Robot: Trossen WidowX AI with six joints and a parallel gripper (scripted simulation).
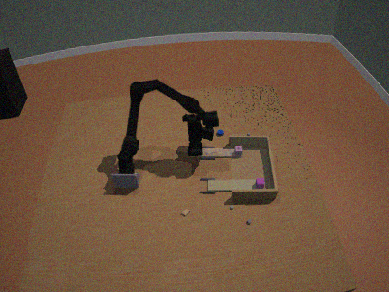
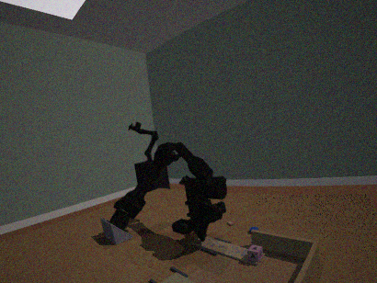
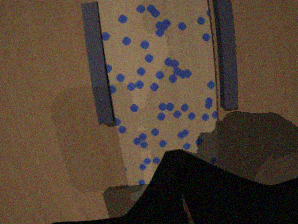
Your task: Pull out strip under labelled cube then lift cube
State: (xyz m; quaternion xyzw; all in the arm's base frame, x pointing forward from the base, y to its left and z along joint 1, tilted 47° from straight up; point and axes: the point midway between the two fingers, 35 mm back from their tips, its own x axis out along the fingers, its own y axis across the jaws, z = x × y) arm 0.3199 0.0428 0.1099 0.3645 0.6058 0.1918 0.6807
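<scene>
Now: gripper tip 190 mm short of the labelled cube, 40 mm to the left of it and 10 mm below it. Also, from my gripper tip: blue piece (140 mm ahead, 110 mm to the left).
</scene>
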